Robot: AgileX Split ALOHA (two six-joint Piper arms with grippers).
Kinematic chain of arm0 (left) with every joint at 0, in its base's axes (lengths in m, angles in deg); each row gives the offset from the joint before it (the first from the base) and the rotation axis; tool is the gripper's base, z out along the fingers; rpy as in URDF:
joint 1: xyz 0 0 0.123 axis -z
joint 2: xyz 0 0 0 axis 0.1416 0.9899 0
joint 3: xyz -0.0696 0.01 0.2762 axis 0.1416 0.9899 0
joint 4: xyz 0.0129 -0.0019 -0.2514 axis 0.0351 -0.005 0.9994
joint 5: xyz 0 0 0 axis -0.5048 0.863 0.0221
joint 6: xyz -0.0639 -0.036 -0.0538 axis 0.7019 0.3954 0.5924
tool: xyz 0 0 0 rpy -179.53 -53.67 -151.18
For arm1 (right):
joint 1: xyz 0 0 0.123 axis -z
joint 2: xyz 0 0 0 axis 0.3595 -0.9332 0
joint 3: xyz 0.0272 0.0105 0.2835 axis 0.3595 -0.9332 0
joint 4: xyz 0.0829 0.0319 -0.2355 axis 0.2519 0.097 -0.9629
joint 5: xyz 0 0 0 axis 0.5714 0.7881 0.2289
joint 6: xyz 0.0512 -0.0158 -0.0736 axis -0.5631 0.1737 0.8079
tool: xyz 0 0 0 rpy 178.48 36.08 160.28
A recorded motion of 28 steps. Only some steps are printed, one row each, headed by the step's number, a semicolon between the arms.
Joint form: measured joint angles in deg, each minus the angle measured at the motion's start. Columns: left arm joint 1, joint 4, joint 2, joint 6, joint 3, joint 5; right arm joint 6, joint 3, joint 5, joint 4, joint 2, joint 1.
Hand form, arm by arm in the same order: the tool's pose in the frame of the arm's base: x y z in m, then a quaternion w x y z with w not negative. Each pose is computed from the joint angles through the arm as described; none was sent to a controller.
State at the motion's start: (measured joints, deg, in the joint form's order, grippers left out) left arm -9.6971 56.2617 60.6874 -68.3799 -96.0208 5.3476; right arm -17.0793 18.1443 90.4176 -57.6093 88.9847 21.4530
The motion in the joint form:
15: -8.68 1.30 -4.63 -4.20 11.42 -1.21; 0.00 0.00 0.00 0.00 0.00 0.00
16: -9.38 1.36 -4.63 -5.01 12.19 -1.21; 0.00 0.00 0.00 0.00 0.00 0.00
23: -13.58 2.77 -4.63 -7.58 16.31 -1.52; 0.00 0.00 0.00 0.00 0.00 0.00
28: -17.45 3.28 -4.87 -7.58 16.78 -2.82; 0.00 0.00 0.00 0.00 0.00 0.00
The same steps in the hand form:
15: 0.3589 -0.0116 0.0793 0.20436 -0.12872 0.84421 -0.47852; -0.0070 0.0005 0.2629 0.48329 -0.02546 0.87498 -0.01385
16: 0.3557 -0.0079 0.0772 0.20514 -0.13174 0.84492 -0.47610; -0.0070 0.0005 0.2629 0.48329 -0.02546 0.87498 -0.01385
23: 0.3386 0.0142 0.0668 0.20777 -0.17272 0.84307 -0.46501; -0.0070 0.0005 0.2629 0.48329 -0.02546 0.87498 -0.01385
28: 0.3357 0.0379 0.0656 0.22335 -0.20923 0.83971 -0.44858; -0.0070 0.0005 0.2629 0.48329 -0.02546 0.87498 -0.01385

